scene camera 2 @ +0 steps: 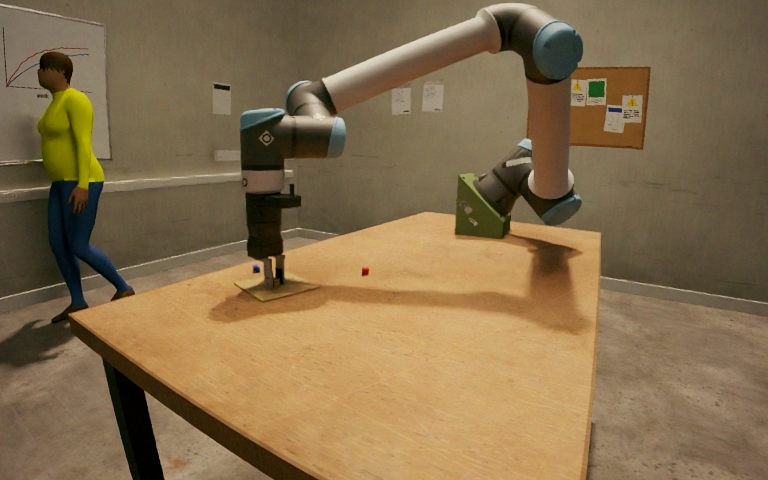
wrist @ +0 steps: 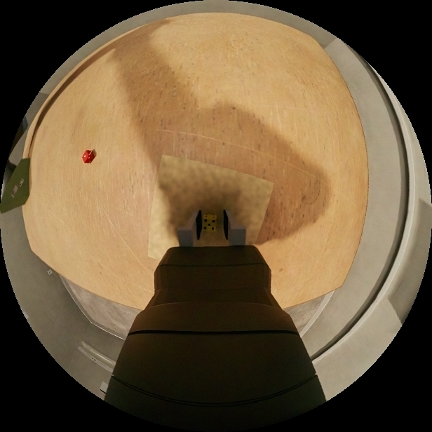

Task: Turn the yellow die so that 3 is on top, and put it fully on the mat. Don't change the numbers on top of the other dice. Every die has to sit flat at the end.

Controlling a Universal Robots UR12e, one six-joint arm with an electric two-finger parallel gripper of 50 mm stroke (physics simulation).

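Frame: origin at the arm's base, x up, y ahead, z left, level; metres.
Seen in the pictures: gripper, between the fingertips: (scene camera 2: 275,285); arm's base, origin of its link: (scene camera 2: 489,198).
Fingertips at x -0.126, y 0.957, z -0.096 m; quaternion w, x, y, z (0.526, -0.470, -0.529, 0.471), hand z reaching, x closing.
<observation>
Pixels of each thing's top centre, then the offset from my fingertips to it. "pt": a spot on its surface instead. Level surfaces: height alone.
- yellow die, centre of its top: (scene camera 2: 275,278) dx +0.013, dy -0.003, dz -0.003 m
- mat, a spot on its surface: (scene camera 2: 301,285) pt dx -0.003, dy -0.044, dz +0.038 m
- red die, centre of its top: (scene camera 2: 365,268) dx +0.009, dy -0.210, dz +0.083 m
- blue die, centre of its top: (scene camera 2: 256,265) dx +0.009, dy -0.040, dz -0.127 m
- wooden table, height of its surface: dx -0.007 m
The yellow die (scene camera 2: 276,281) (wrist: 209,224) is on the mat (scene camera 2: 301,285) (wrist: 250,187). In the wrist view its large upward face shows five pips, and a narrow strip of a side face shows beyond it. My gripper (scene camera 2: 274,282) (wrist: 212,218) is open and low over the mat, with one finger on each side of the yellow die. Gaps show between the die and both fingers in the wrist view. The red die (scene camera 2: 365,271) (wrist: 89,156) sits on the table apart from the mat. The blue die (scene camera 2: 256,268) is behind the mat in the scene view; its pips are too small to read.
The wooden table (scene camera 2: 396,362) (wrist: 235,60) bears the mat and dice. The green wedge base (scene camera 2: 481,212) (wrist: 16,187) of the arm stands at the table's far end. A person (scene camera 2: 70,135) in a yellow top stands beyond the table at the left.
</observation>
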